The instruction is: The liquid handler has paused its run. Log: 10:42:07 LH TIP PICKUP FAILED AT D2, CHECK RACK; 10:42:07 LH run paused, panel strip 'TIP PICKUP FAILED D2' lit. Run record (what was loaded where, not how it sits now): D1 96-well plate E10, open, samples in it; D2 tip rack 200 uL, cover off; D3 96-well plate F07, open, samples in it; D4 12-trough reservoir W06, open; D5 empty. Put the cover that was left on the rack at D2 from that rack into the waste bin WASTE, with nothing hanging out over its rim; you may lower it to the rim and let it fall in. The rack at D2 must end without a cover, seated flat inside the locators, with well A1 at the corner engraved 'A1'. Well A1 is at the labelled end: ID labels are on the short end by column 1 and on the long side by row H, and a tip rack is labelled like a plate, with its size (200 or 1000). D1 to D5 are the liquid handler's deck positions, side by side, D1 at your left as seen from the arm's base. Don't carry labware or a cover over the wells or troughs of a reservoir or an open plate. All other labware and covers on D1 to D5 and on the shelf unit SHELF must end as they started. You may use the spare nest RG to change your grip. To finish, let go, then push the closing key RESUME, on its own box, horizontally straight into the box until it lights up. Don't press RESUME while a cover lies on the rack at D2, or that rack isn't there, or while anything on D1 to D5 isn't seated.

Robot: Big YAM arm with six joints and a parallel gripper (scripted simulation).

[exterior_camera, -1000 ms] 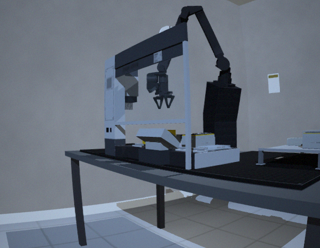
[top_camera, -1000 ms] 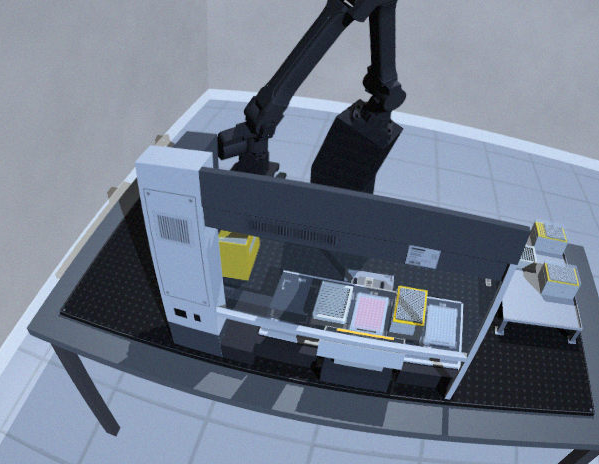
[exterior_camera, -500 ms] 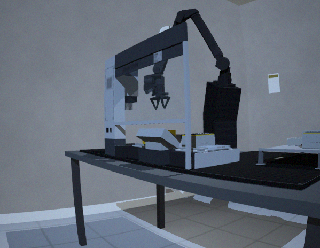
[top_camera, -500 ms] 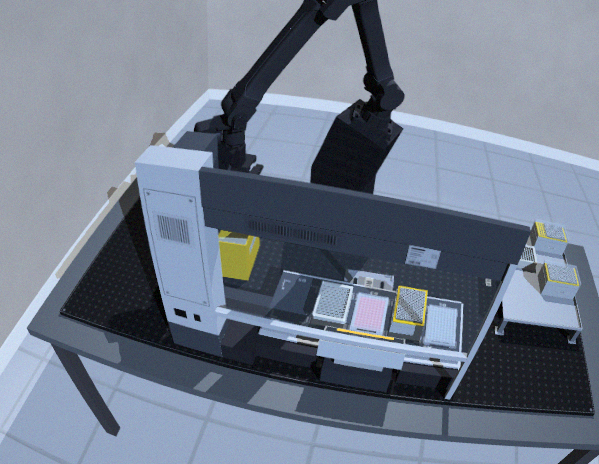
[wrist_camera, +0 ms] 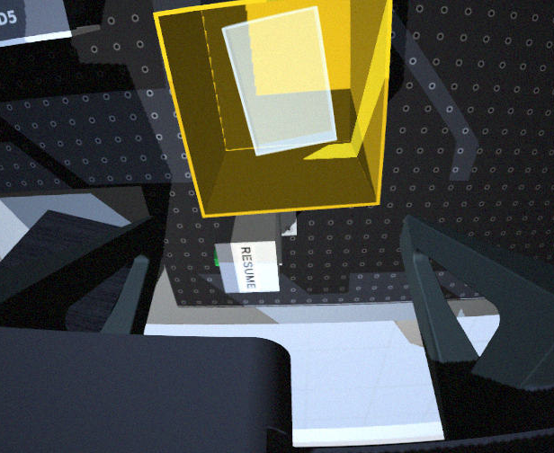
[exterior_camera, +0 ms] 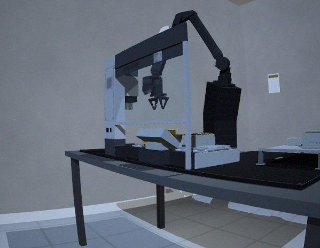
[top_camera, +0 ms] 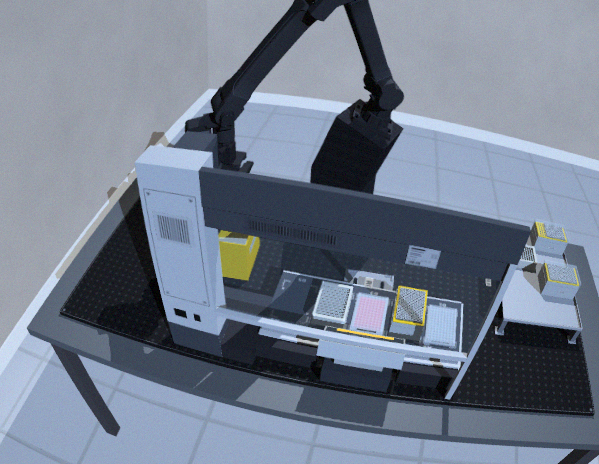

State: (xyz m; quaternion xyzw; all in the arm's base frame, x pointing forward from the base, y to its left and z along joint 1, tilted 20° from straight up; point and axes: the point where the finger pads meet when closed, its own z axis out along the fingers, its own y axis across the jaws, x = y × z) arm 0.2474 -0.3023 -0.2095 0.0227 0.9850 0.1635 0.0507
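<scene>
Right now my hand is 180 mm short of the tip rack, 540 mm to the right of it and 170 mm above it. The rest, counted from my hand: resume box (170 mm behind, 50 mm to the left, 210 mm below); clear cover (250 mm below); yellow waste bin (230 mm below).
</scene>
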